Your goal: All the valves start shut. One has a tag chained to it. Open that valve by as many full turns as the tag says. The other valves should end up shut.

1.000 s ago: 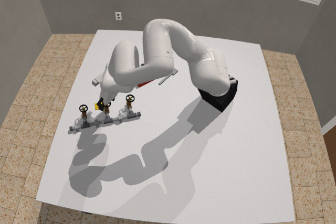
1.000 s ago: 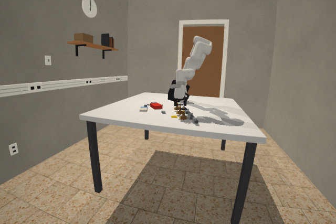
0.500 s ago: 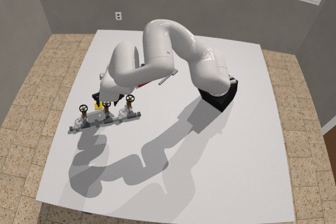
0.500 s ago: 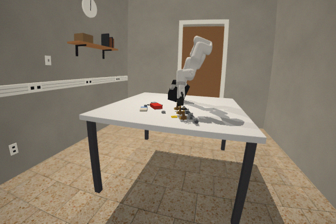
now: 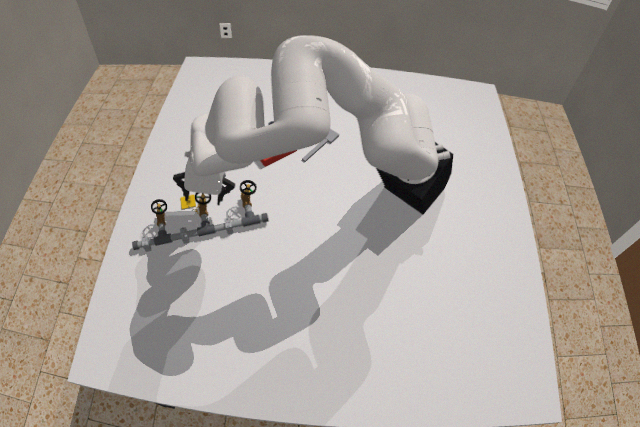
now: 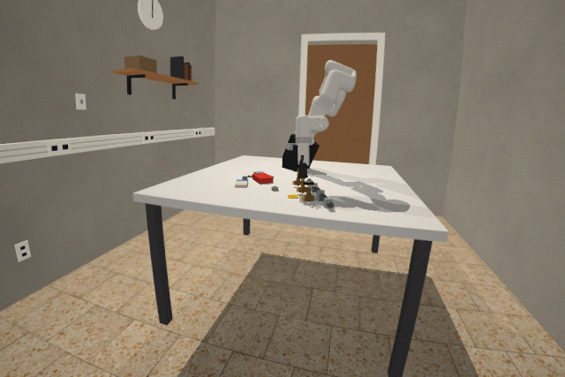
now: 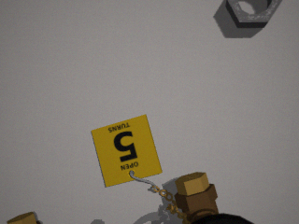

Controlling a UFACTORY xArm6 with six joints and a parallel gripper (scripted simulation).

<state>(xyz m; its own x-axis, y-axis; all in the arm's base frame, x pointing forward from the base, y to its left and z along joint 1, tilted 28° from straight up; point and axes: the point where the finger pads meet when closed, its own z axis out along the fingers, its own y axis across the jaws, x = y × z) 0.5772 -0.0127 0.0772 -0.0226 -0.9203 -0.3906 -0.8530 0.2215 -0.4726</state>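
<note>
The yellow tag lies 80 mm below my hand, 60 mm ahead of it and 30 mm to the right of it. Also, from my hand: red box: 230 mm to the right, 200 mm behind, 70 mm below; grey nut: 140 mm to the right, 80 mm below, 30 mm behind; blue block: 320 mm to the right, 80 mm below, 80 mm behind.
</note>
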